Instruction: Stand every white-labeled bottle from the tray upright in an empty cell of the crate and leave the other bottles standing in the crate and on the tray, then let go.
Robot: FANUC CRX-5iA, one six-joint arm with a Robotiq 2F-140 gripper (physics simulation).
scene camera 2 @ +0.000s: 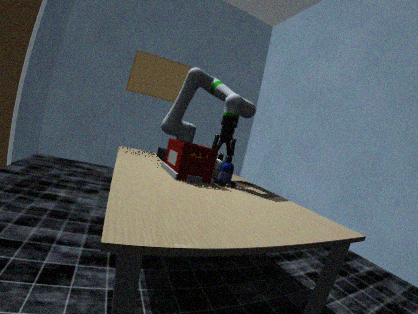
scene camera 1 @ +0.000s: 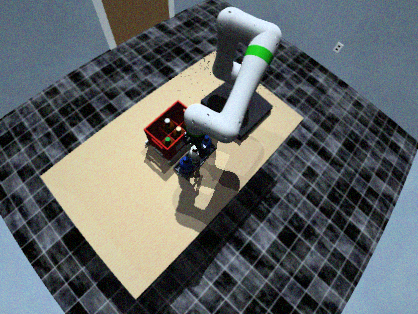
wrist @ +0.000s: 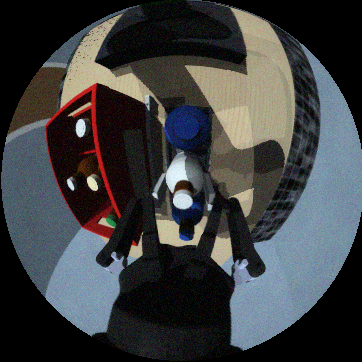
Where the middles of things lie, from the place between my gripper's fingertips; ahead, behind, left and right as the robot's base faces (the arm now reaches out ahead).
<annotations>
Now: the white-labeled bottle (wrist: 184, 178) 10 mm behind my hand.
</annotations>
